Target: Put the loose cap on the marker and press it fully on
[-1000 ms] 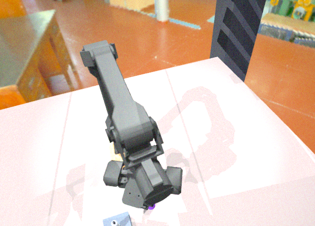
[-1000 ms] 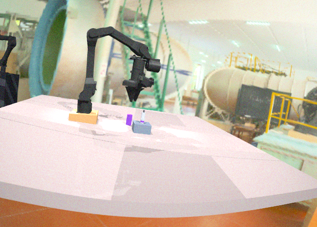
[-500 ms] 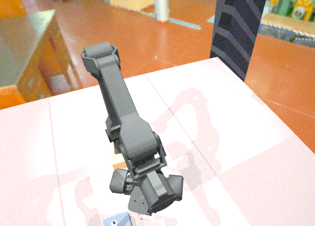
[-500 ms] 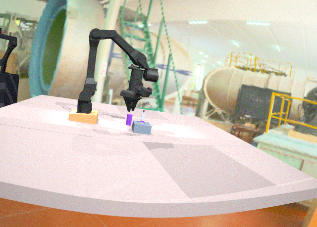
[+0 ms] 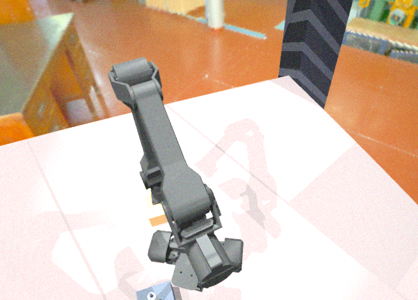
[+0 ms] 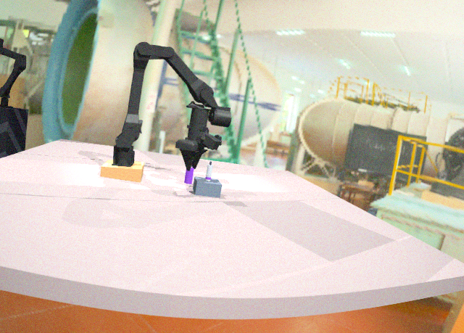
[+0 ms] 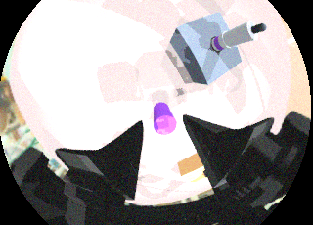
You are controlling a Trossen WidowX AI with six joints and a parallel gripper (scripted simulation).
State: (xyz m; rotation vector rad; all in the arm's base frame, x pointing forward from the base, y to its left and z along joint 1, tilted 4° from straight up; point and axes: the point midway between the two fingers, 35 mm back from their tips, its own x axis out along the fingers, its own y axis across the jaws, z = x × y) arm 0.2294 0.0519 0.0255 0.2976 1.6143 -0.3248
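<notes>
Now: the marker cap 2 cm below my gripper tip. From my gripper tip the other things lie so: grey holder block 10 cm to the right, 5 cm ahead, 3 cm below.
</notes>
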